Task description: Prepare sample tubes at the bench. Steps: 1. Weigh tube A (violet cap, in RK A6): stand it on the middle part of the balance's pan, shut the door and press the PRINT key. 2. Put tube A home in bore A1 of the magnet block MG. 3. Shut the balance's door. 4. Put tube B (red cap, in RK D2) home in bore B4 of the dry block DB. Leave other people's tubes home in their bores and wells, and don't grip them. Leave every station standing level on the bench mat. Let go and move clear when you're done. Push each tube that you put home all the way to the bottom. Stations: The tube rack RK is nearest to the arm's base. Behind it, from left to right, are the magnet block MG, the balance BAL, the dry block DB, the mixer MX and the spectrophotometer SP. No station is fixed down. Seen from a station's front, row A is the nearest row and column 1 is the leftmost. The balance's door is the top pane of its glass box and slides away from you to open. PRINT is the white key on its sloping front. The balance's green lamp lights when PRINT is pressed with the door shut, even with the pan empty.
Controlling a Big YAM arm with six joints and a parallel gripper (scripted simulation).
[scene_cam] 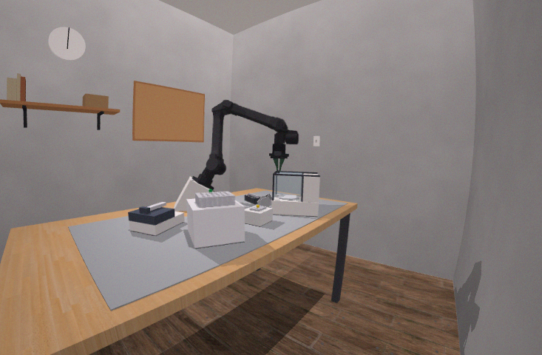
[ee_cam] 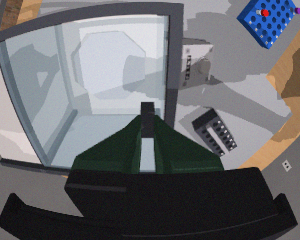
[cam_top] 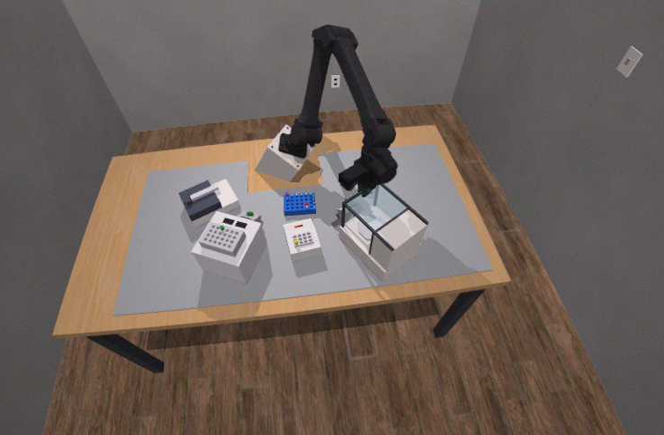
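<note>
Now: the balance door 20 mm ahead of my hand, 20 mm to the left of it and 10 mm below it. From my hand the other things lie so: yellow-capped tube (120 mm ahead, 240 mm to the right, 160 mm below); then dry block (70 mm ahead, 230 mm to the right, 190 mm below); then magnet block (250 mm behind, 30 mm to the left, 200 mm below).
</note>
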